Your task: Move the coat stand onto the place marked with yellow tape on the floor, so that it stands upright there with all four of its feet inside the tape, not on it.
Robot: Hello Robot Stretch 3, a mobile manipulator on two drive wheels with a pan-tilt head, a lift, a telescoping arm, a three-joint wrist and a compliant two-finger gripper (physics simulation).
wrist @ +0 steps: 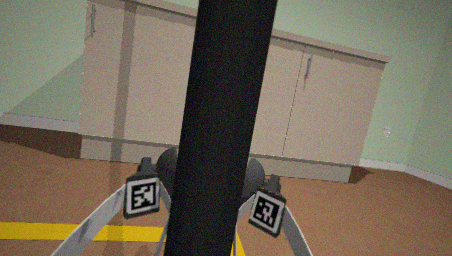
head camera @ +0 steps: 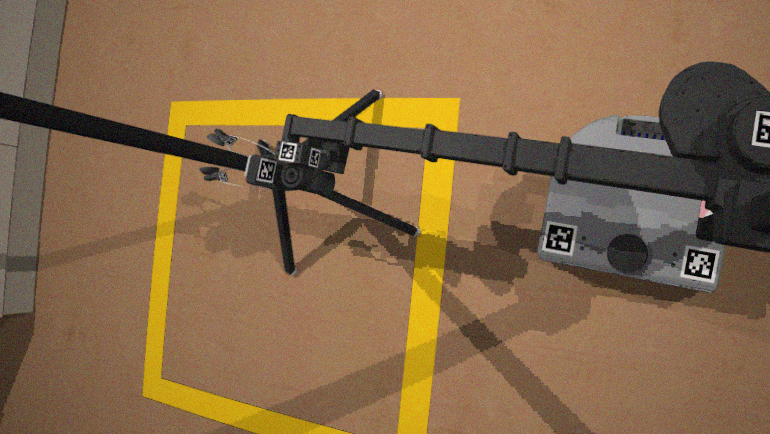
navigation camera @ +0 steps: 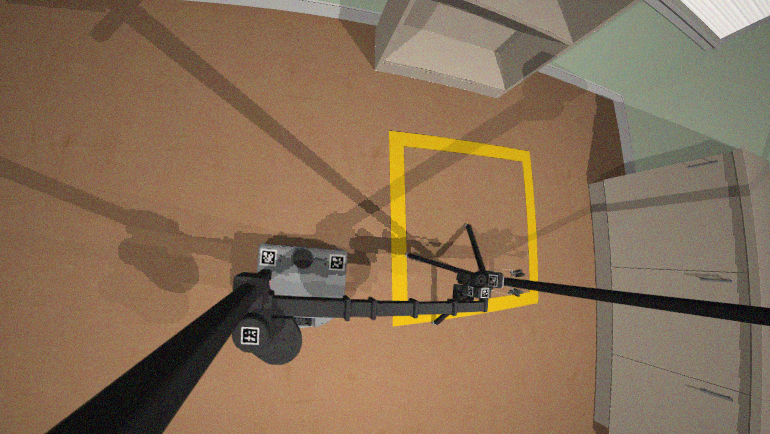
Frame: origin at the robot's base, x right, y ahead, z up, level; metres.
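Where they show: robot's base at its link origin: [head camera: 625,251] [navigation camera: 302,257].
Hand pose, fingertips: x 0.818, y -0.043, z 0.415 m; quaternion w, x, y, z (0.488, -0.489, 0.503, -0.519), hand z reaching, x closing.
Each offset is from my fingertips to the top centre of the thing. "spot": to the spot under its first point.
The black coat stand [head camera: 107,126] [navigation camera: 620,299] [wrist: 225,100] stands on its feet. One foot @[spot: dx -0.172, dy -0.244, dz -0.395 m] [head camera: 379,93] [navigation camera: 436,322] reaches past the outer edge of the yellow tape [head camera: 425,301] [navigation camera: 397,188] on the side beneath my arm. Another foot [head camera: 416,231] [navigation camera: 409,255] is at the inner edge of the tape side nearest my base. A third foot @[spot: dx -0.011, dy +0.256, dz -0.392 m] [head camera: 291,271] [navigation camera: 468,225] is inside the tape; the fourth is mostly hidden under my gripper. My gripper [head camera: 215,155] [navigation camera: 516,282] [wrist: 211,170] is shut on the pole, with its fingertips on both sides, partly hidden behind it in the wrist view.
My base [head camera: 593,199] [navigation camera: 323,280] is beside the tape, with my extended arm [head camera: 469,148] [navigation camera: 393,308] crossing above it. A long cabinet [head camera: 16,204] [navigation camera: 668,323] [wrist: 150,75] stands beyond the opposite tape side. An open shelf unit [navigation camera: 442,79] stands at the top of the navigation view.
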